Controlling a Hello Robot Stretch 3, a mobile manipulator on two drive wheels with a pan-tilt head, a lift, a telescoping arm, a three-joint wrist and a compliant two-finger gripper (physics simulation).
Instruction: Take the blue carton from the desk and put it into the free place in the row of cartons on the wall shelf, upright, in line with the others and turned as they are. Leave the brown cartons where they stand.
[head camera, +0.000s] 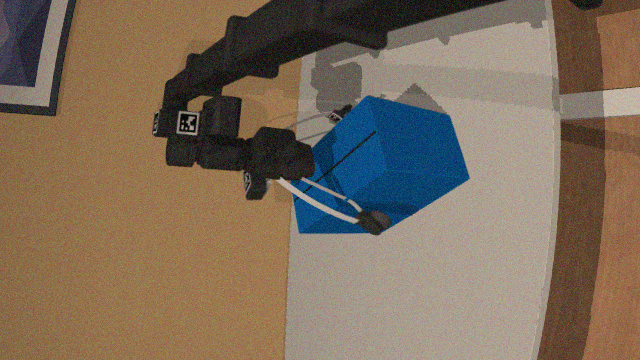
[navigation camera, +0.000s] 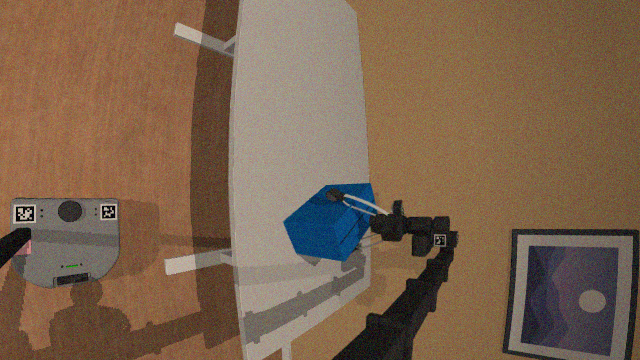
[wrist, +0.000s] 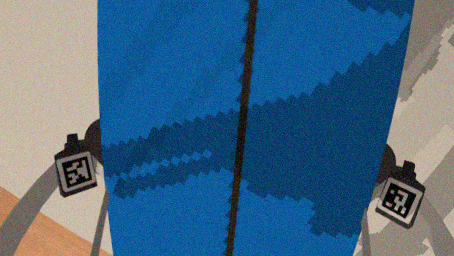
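Pixels of known places: robot's base, origin of its link: (navigation camera: 70, 210).
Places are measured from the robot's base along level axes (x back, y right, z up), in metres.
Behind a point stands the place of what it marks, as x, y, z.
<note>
The blue carton (head camera: 420, 140) @[0.064, 0.549, 0.817] (navigation camera: 315, 225) @[0.017, 0.525, 0.842] (wrist: 170, 65) rests on the white desk (head camera: 425, 290) @[-0.185, 0.602, 0.720] (navigation camera: 300, 100) @[-0.381, 0.606, 0.721] (wrist: 40, 75), close to the wall, with a dark seam along the face turned to the gripper. My gripper (head camera: 357, 168) @[0.021, 0.640, 0.831] (navigation camera: 346, 220) @[0.021, 0.640, 0.831] (wrist: 237, 151) @[0.021, 0.640, 0.831] reaches over that face, its fingers on opposite sides of the carton. In the wrist view both pads lie against the carton's sides, so the gripper is shut on it. The far pad is partly hidden by the carton in the head view. The wall shelf, its free place and the brown cartons do not show.
The dark arm (head camera: 305, 35) @[0.085, 0.289, 1.162] (navigation camera: 395, 320) @[0.077, 0.254, 1.161] extends beside the tan wall (head camera: 150, 275) @[-0.277, 1.157, 1.091] (navigation camera: 500, 100) @[-0.445, 1.155, 1.360]. A framed picture (head camera: 55, 65) @[0.220, 1.139, 1.387] (navigation camera: 516, 280) @[0.310, 1.142, 1.392] hangs there. The robot's grey base (navigation camera: 90, 250) @[0.140, 0.063, 0.160] stands on the wood floor (navigation camera: 100, 100) @[-0.473, 0.080, 0.001], in front of the desk's white legs (navigation camera: 187, 262).
</note>
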